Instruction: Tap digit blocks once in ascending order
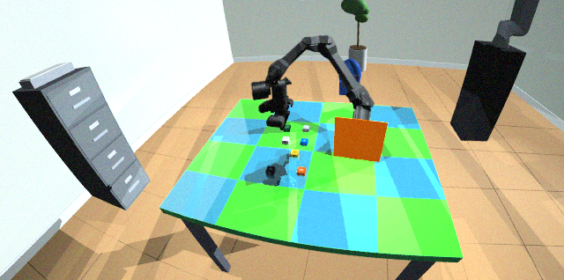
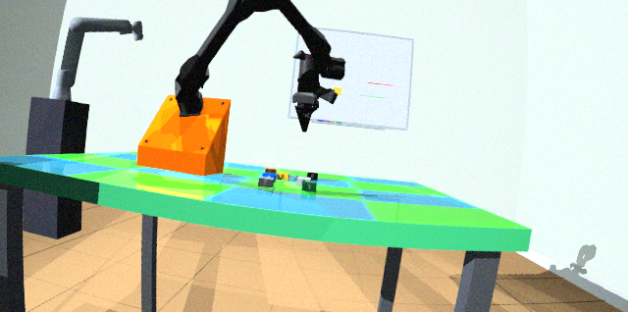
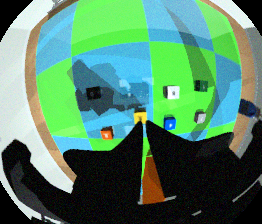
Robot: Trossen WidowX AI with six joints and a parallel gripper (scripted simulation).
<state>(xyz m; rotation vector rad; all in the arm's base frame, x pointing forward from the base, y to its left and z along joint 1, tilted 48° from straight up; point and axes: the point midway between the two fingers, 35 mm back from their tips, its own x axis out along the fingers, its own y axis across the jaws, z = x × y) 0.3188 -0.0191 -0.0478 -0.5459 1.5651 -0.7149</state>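
My gripper tip is now 130 mm above the orange block, 110 mm to the right of it and 90 mm past it. Also, from my gripper tip: blue block 130 mm below, 80 mm to the right, 80 mm behind; then black block 130 mm below, 120 mm to the left, 40 mm ahead; then yellow block 130 mm below, 50 mm behind.
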